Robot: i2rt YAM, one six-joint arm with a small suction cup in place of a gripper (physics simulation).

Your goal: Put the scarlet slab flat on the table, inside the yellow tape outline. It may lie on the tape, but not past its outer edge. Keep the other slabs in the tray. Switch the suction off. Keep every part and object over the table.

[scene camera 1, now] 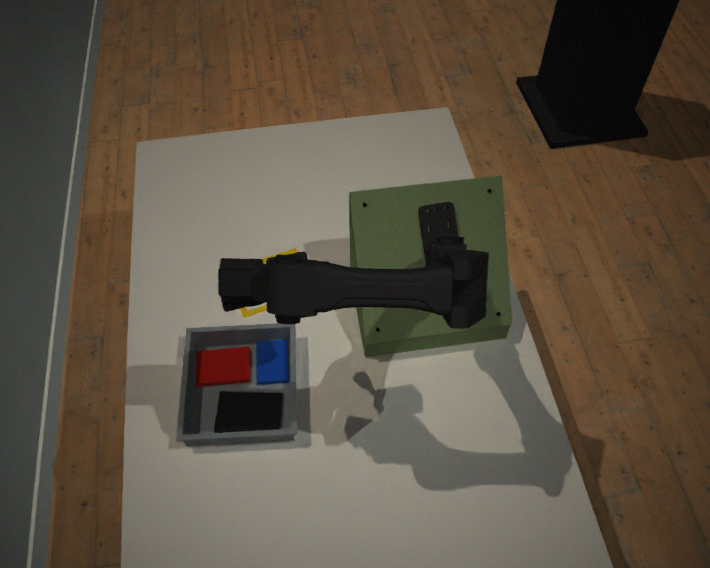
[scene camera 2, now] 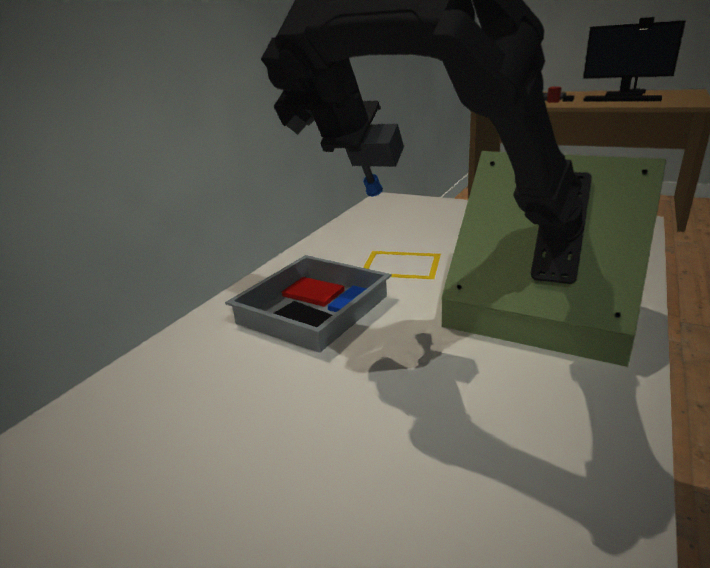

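Seen in the pictures: hand, tool point: [scene camera 2: 374,190]; arm's base, link origin: [scene camera 2: 561,227].
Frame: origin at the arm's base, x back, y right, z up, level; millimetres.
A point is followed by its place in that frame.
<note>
The scarlet slab [scene camera 1: 223,366] @[z -162, x -465, y -82 mm] [scene camera 2: 312,290] @[z -162, x -464, y -86 mm] lies flat in the grey tray [scene camera 1: 236,440] @[z -160, x -453, y -248 mm] [scene camera 2: 275,331] @[z -163, x -445, y -249 mm], on the tray's side nearer the yellow outline. A blue slab [scene camera 1: 272,361] @[z -162, x -365, y -89 mm] [scene camera 2: 347,298] @[z -162, x -377, y -91 mm] lies beside it, and a black slab [scene camera 1: 248,411] @[z -163, x -424, y -191 mm] [scene camera 2: 303,313] @[z -163, x -432, y -173 mm] lies in the tray too. The yellow tape outline [scene camera 1: 253,311] @[z -175, x -392, y 49 mm] [scene camera 2: 405,277] @[z -176, x -312, y 62 mm] is on the table just beyond the tray; in scene camera 1 the arm hides most of it. My gripper, a blue suction cup [scene camera 2: 372,188], hangs high above the table with nothing on it. The arm hides the cup in scene camera 1.
A green block [scene camera 1: 402,236] @[z 30, x -74, y 34 mm] [scene camera 2: 532,337] @[z -158, x -15, y -112 mm] carries the arm's base on the white table [scene camera 1: 195,195] @[z -176, x -503, y 421 mm] [scene camera 2: 236,444] @[z -176, x -341, y -493 mm]. The arm [scene camera 1: 378,287] @[z 345, x -198, y -292 mm] [scene camera 2: 384,41] @[z 306, x -185, y -296 mm] reaches from it over the table. A desk [scene camera 2: 627,124] with a monitor [scene camera 2: 633,50] stands in the background.
</note>
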